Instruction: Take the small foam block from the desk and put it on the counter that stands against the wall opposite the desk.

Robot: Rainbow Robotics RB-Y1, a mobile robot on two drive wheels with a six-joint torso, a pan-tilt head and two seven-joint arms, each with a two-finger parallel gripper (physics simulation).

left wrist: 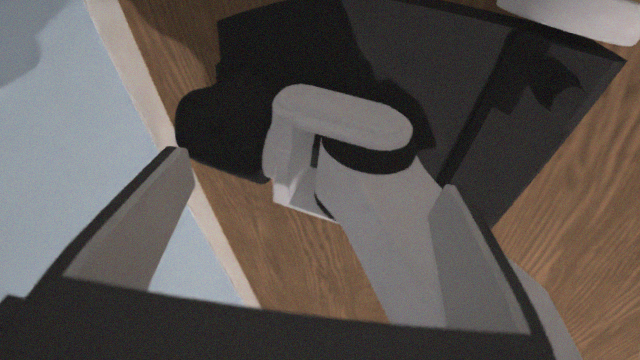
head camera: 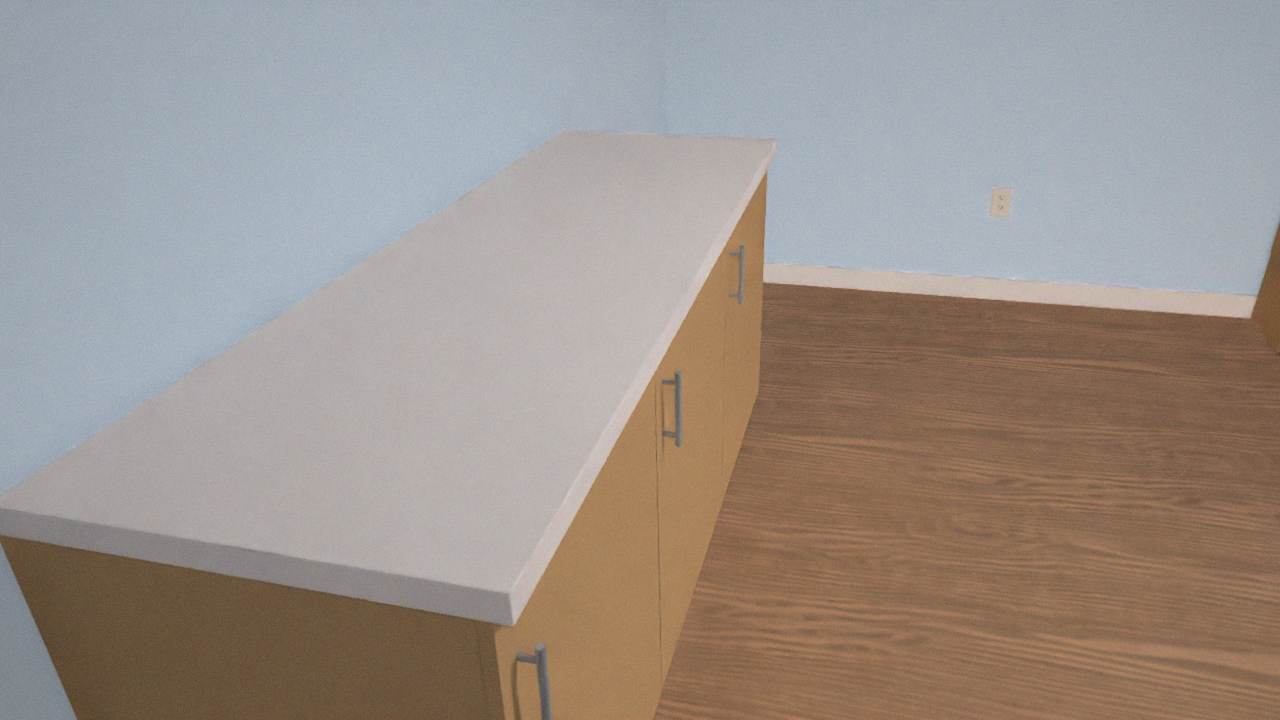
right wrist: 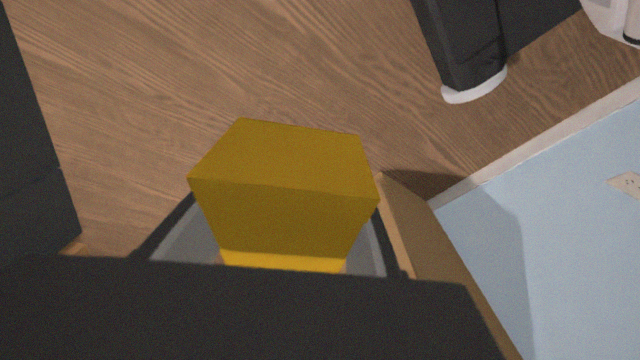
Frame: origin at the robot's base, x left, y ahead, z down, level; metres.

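Seen in the pictures: left gripper, fingertip midpoint: (left wrist: 315, 183); right gripper, fingertip midpoint: (right wrist: 296, 175).
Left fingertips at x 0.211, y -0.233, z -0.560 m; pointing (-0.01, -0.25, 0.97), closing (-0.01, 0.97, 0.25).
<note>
Offsets run from my left fingertips to a thing's middle. "pt": to the spot under its first point. Level surfaces: height alone.
The small yellow foam block @[dx -0.438, dy +0.640, dz -0.293 m] (right wrist: 285, 195) is between the fingers of my right gripper (right wrist: 296, 175) in the right wrist view, held above the wooden floor. The right gripper is shut on it. My left gripper (left wrist: 315, 183) is open in the left wrist view, with no object between its fingers; my own arm and base show beyond them. The counter @[dz -0.350 m] (head camera: 429, 313) has a pale grey top and light wood doors and stands along the blue wall in the head view. Neither gripper shows in the head view. The desk cannot be made out in the head view.
The counter's near corner @[pt dx +0.238, dy +0.784, dz -0.336 m] (head camera: 512, 604) and its bar handles @[pt dx +0.369, dy +1.404, dz -0.186 m] (head camera: 677, 408) face the brown wooden floor @[dz +0.560 m] (head camera: 984, 501). A wall outlet (head camera: 1001, 202) is on the far wall. In the right wrist view, a tan panel (right wrist: 425, 235) stands beside the block, and a dark surface (right wrist: 30, 150) is at the left.
</note>
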